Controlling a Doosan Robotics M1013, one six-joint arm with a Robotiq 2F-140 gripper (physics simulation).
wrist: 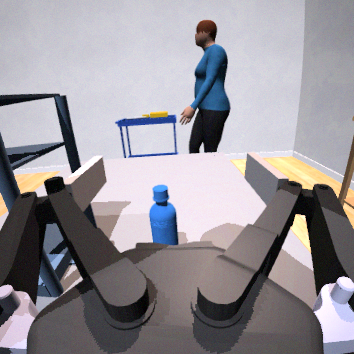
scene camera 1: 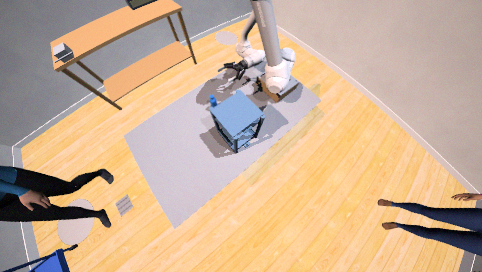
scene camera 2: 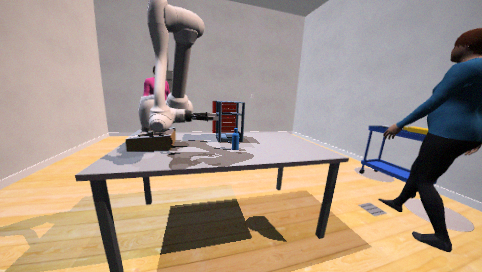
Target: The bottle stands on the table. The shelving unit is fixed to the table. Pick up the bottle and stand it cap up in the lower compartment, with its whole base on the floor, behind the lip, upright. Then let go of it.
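Where they show: gripper, fingertip midpoint: [wrist: 174, 166] [scene camera 1: 223, 76] [scene camera 2: 217, 116]; arm's base, origin of the base link: [scene camera 2: 153, 132].
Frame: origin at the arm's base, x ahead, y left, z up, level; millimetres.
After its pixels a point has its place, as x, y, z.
Note:
The blue bottle [scene camera 1: 213, 101] @[601, -184, 19] [scene camera 2: 235, 140] @[585, -228, -26] [wrist: 164, 222] @[567, -207, 3] stands upright, cap up, on the grey table [scene camera 1: 165, 165] @[1205, -76, -100] [scene camera 2: 295, 151] @[1039, -350, -100] [wrist: 200, 175] @[1022, -364, -100], beside the shelving unit. The blue shelving unit [scene camera 1: 237, 115] @[637, 134, 247] [scene camera 2: 243, 120] @[715, -18, 94] [wrist: 68, 135] @[703, -12, 155] stands on the table; the wrist view shows part of it at the left. My gripper [scene camera 1: 229, 73] @[447, -225, 151] [scene camera 2: 212, 116] @[447, -225, 151] [wrist: 174, 166] @[447, -225, 151] is open and empty, level above the table. The bottle is ahead of it and lower down, a little left of the middle between the fingers in the wrist view. The gripper's body hides the bottle's base there.
A person in a teal top [scene camera 2: 450, 110] [wrist: 215, 75] stands beyond the table near a blue cart [scene camera 2: 387, 169] [wrist: 145, 121]. A wooden workbench [scene camera 1: 115, 32] is at the upper left in scene camera 1. Red drawers [scene camera 2: 228, 123] show at the shelving unit in scene camera 2.

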